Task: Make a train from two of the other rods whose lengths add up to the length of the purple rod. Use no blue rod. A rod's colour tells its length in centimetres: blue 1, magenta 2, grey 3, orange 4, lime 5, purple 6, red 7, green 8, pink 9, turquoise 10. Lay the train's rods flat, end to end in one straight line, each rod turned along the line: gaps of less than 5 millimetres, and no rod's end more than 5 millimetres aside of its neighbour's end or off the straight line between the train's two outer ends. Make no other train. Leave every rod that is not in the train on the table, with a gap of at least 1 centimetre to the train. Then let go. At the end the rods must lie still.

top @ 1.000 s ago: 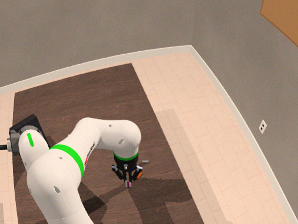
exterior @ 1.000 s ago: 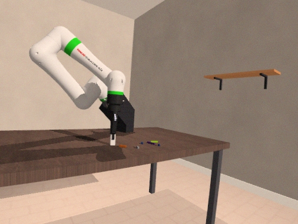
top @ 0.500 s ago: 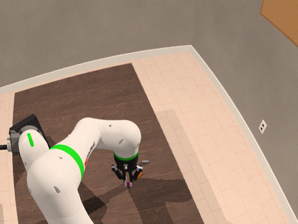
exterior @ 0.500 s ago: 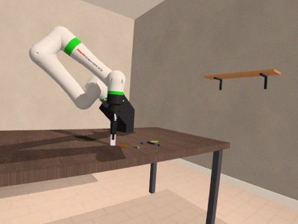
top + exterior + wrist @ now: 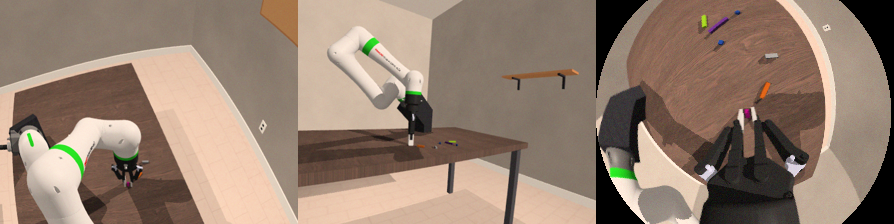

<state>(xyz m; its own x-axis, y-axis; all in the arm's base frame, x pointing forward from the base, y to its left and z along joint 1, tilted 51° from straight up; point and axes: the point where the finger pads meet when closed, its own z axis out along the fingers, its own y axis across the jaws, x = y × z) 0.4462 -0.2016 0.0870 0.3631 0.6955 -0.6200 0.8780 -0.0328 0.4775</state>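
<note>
The magenta rod lies 3 cm below my hand. Also, from my hand: purple rod: 24 cm to the left, 7 cm ahead, 3 cm below; grey rod: 13 cm ahead, 9 cm to the left, 3 cm below; orange rod: 7 cm ahead, 3 cm to the left, 3 cm below.
</note>
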